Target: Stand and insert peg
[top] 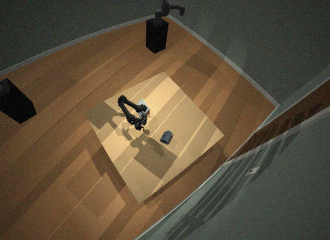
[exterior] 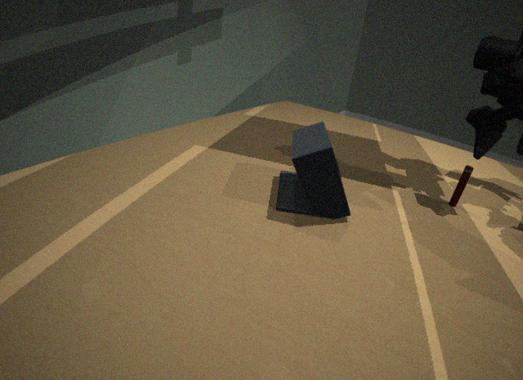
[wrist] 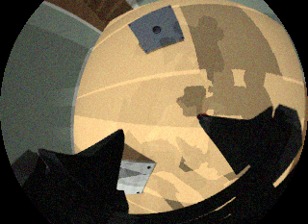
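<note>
My gripper tip is 6 cm above the red peg, 4 cm to the left of it and 2 cm short of it. Round my gripper tip: sloped panel: 25 cm ahead, 10 cm to the left, 7 cm below.
</note>
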